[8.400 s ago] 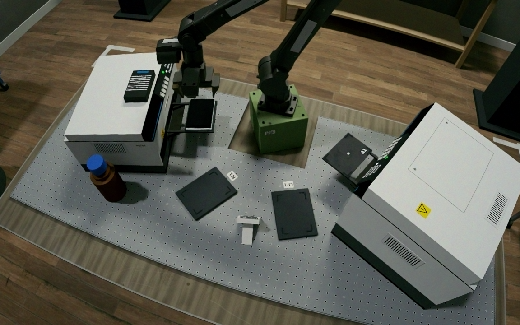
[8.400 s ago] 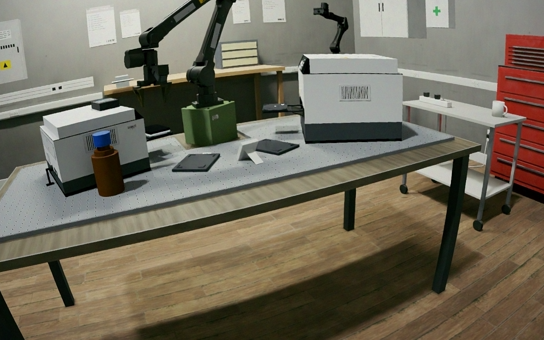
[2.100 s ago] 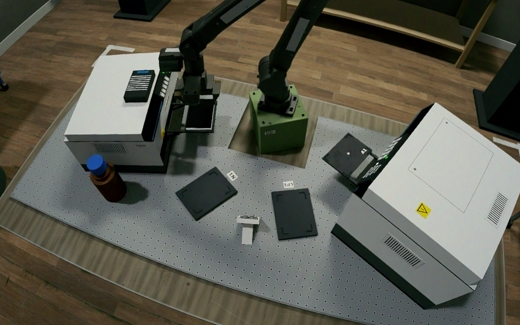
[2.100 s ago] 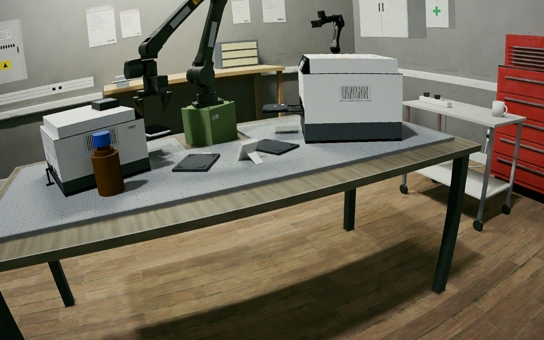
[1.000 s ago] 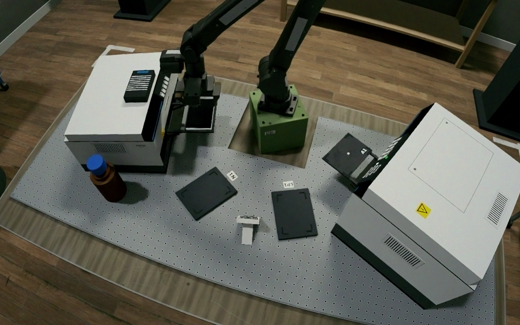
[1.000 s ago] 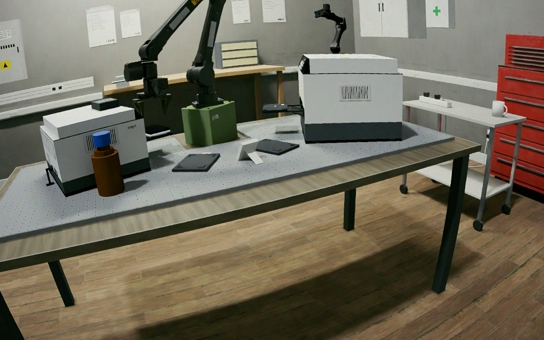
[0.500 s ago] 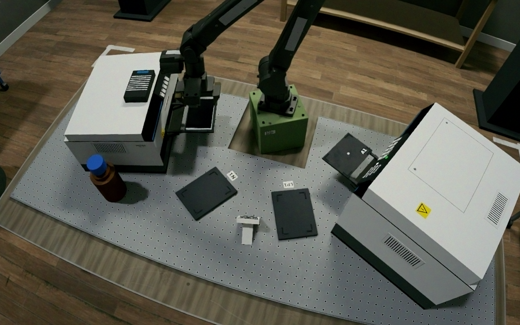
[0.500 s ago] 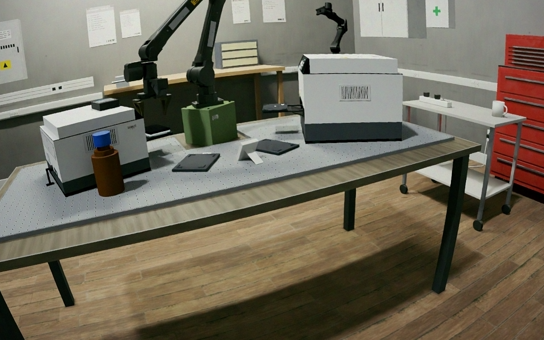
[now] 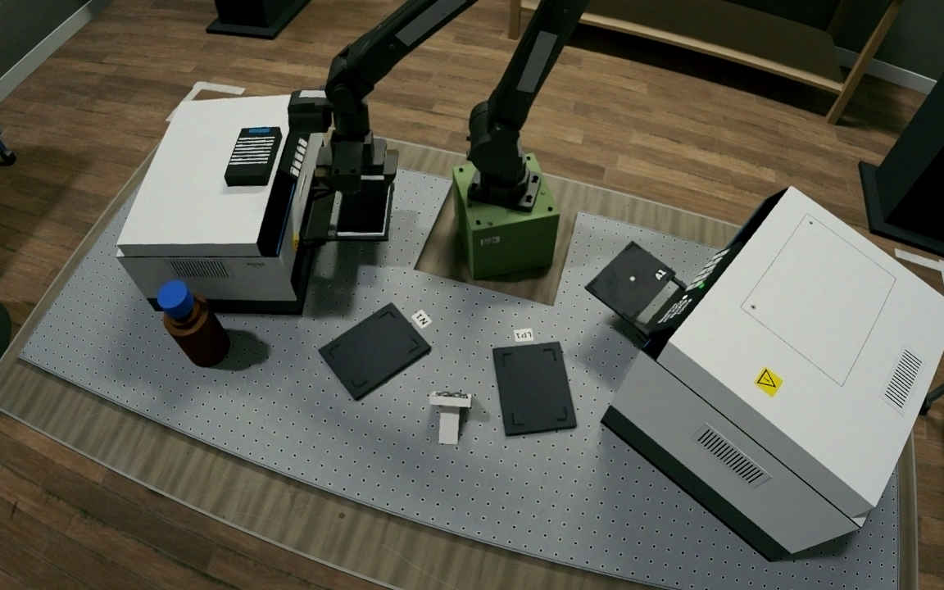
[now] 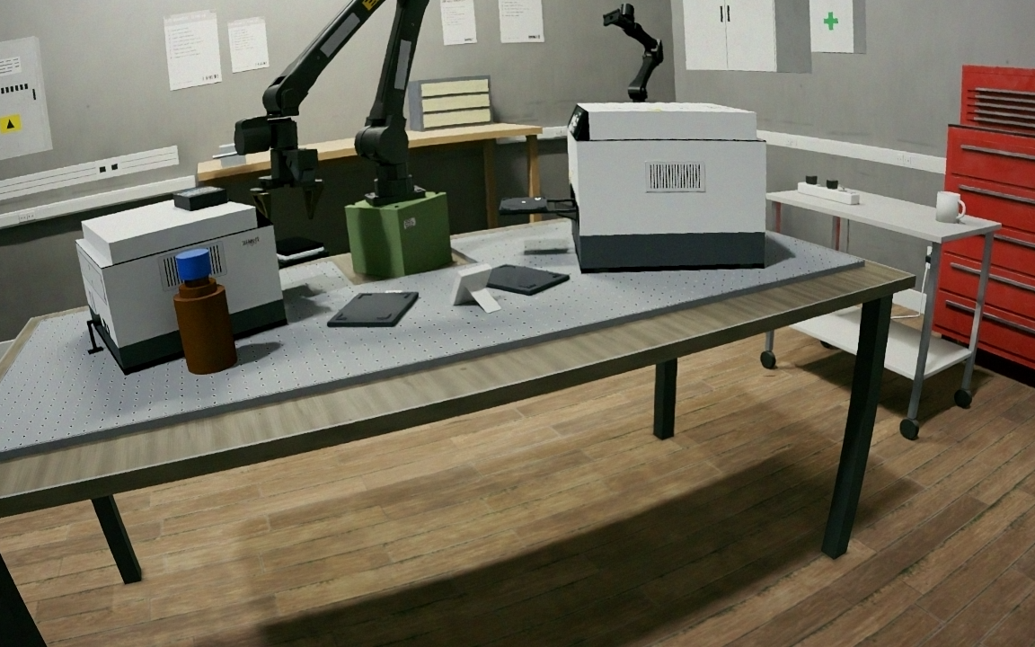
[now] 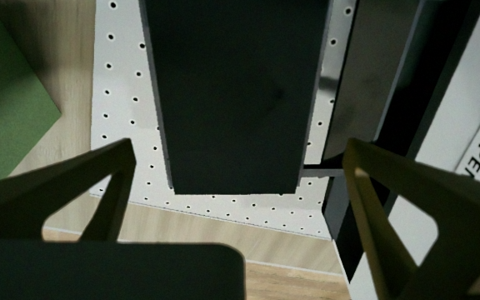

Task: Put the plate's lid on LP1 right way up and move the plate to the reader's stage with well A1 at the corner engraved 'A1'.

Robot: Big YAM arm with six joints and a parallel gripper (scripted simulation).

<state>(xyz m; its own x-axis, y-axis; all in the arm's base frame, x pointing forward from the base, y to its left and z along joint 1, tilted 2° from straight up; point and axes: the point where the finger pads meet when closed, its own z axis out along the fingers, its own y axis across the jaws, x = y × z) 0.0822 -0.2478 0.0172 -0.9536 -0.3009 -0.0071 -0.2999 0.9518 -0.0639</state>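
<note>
Now: the dark lid 5 cm below my hand and 1 cm behind it. From my hand the other things lie so: brown capped bottle (33 cm ahead, 20 cm to the right, 4 cm below); well plate (6 cm below, 1 cm behind); N1 nest (23 cm ahead, 14 cm below, 11 cm to the left).
</note>
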